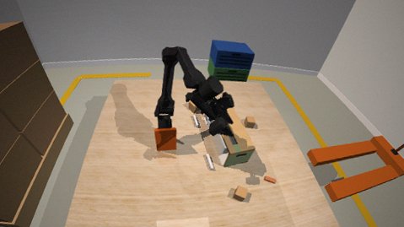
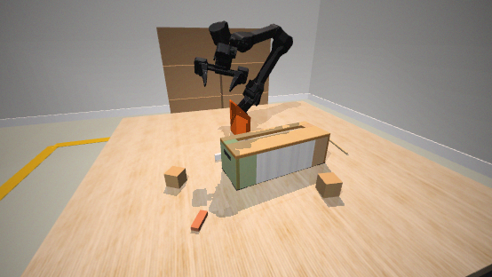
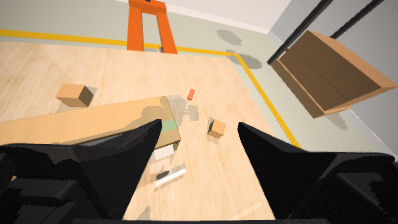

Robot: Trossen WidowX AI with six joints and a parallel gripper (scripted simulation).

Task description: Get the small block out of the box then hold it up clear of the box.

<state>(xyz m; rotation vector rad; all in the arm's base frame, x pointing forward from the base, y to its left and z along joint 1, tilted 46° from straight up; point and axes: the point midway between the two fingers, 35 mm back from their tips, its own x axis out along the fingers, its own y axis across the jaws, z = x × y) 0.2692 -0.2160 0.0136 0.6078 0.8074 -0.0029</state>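
The long box is 230 mm below my gripper tip, 190 mm to the left of it and 30 mm ahead of it.
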